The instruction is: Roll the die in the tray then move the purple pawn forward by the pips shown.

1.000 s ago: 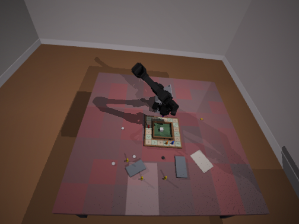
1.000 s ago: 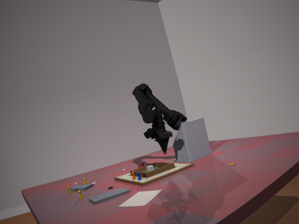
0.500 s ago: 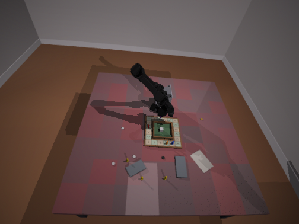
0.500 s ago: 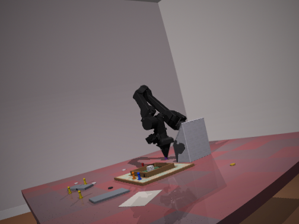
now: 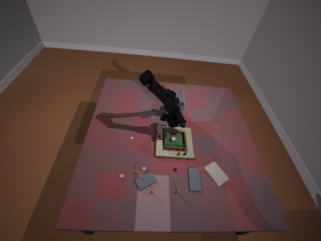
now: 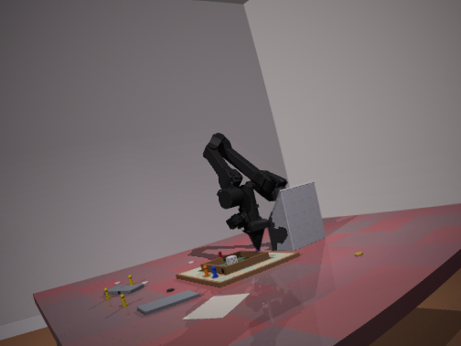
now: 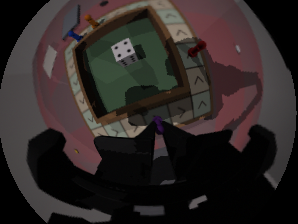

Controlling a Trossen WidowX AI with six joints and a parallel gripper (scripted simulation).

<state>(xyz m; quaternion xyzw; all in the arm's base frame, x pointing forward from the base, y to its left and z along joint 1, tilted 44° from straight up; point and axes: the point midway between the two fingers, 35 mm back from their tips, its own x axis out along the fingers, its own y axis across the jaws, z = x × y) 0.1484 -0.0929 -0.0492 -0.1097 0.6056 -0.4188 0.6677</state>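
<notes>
Right now the purple pawn is 10 mm above my gripper tip. From my gripper tip the other things lie so: red pawn (100 mm to the right, 80 mm ahead); white die (110 mm ahead); green-felt tray (110 mm ahead, 20 mm below, 10 mm to the left).
</notes>
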